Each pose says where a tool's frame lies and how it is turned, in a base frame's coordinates. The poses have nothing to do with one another.
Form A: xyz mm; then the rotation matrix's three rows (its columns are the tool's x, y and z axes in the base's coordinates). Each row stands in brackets.
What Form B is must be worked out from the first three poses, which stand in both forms.
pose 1, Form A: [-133.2 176.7 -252.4], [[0.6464 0.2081 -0.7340], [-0.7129 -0.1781 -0.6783], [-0.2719 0.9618 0.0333]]
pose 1, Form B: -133.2 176.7 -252.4 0.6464 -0.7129 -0.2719 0.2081 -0.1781 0.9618
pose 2, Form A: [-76.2 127.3 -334.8], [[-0.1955 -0.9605 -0.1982], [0.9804 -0.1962 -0.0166], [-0.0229 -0.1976 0.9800]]
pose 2, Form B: -76.2 127.3 -334.8 -0.1955 0.9804 -0.0229 -0.9605 -0.1962 -0.1976
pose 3, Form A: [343.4 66.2 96.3], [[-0.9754 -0.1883 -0.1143], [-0.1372 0.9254 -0.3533], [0.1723 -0.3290 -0.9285]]
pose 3, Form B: 343.4 66.2 96.3 -0.9754 -0.1372 0.1723 -0.1883 0.9254 -0.3290
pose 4, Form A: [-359.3 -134.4 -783.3], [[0.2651 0.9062 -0.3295], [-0.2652 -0.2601 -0.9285], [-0.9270 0.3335 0.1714]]
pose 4, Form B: -359.3 -134.4 -783.3 0.2651 -0.2652 -0.9270 0.9062 -0.2601 0.3335
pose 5, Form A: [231.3 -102.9 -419.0], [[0.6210 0.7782 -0.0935], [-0.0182 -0.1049 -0.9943], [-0.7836 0.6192 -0.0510]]
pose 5, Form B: 231.3 -102.9 -419.0 0.6210 -0.0182 -0.7836 0.7782 -0.1049 0.6192
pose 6, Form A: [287.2 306.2 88.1], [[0.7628 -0.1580 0.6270], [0.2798 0.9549 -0.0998], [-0.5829 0.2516 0.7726]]
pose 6, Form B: 287.2 306.2 88.1 0.7628 0.2798 -0.5829 -0.1580 0.9549 0.2516
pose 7, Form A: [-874.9 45.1 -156.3], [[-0.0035 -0.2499 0.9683], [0.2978 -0.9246 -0.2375], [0.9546 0.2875 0.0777]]
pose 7, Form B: -874.9 45.1 -156.3 -0.0035 0.2978 0.9546 -0.2499 -0.9246 0.2875
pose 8, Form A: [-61.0 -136.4 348.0], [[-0.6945 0.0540 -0.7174], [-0.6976 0.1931 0.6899], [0.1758 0.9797 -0.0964]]
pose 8, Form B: -61.0 -136.4 348.0 -0.6945 -0.6976 0.1758 0.0540 0.1931 0.9797
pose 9, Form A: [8.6 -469.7 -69.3], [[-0.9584 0.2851 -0.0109], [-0.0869 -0.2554 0.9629], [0.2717 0.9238 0.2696]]
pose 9, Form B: 8.6 -469.7 -69.3 -0.9584 -0.0869 0.2717 0.2851 -0.2554 0.9238
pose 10, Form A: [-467.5 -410.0 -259.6], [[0.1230 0.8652 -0.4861], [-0.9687 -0.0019 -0.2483], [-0.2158 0.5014 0.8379]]
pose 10, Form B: -467.5 -410.0 -259.6 0.1230 -0.9687 -0.2158 0.8652 -0.0019 0.5014
